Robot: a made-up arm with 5 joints.
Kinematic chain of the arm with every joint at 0, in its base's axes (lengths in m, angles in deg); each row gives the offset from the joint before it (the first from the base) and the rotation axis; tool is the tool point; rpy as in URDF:
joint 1: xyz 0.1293 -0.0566 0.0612 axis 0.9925 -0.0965 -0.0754
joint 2: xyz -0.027 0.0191 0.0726 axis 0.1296 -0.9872 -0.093
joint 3: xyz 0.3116 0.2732 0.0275 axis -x
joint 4: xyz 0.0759 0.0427 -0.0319 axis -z
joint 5: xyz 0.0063 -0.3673 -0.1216 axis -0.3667 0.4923 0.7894
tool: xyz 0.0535 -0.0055 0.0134 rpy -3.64 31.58 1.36
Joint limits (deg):
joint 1: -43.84..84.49
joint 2: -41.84..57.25
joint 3: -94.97..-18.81
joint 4: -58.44..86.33
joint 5: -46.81..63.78
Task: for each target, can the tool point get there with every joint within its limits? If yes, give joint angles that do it. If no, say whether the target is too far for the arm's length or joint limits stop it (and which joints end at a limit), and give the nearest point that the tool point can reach.
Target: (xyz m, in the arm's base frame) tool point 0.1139 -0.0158 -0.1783
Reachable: yes | joints -26.84 -29.49 -26.79 49.92 25.91
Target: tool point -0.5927 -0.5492 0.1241
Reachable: no: joint limits stop it (at a limit: joint 1, joint 2, joint 5) | nearest point 0.0327 -0.1372 -0.1523 | short by 0.798 m
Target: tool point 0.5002 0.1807 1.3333
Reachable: no: too far | nearest point 0.5335 0.0754 0.8454 | short by 0.500 m
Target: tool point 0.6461 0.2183 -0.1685
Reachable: yes | joints -18.24 13.86 -72.01 -6.42 -7.71
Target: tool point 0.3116 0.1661 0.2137
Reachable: yes | joints 61.19 9.13 -47.56 50.18 15.05
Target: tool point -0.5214 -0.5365 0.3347
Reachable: no: joint limits stop it (at a limit: joint 1, joint 2, joint 3, joint 4, joint 5) | nearest point 0.0873 -0.2071 0.5321 | short by 0.720 m
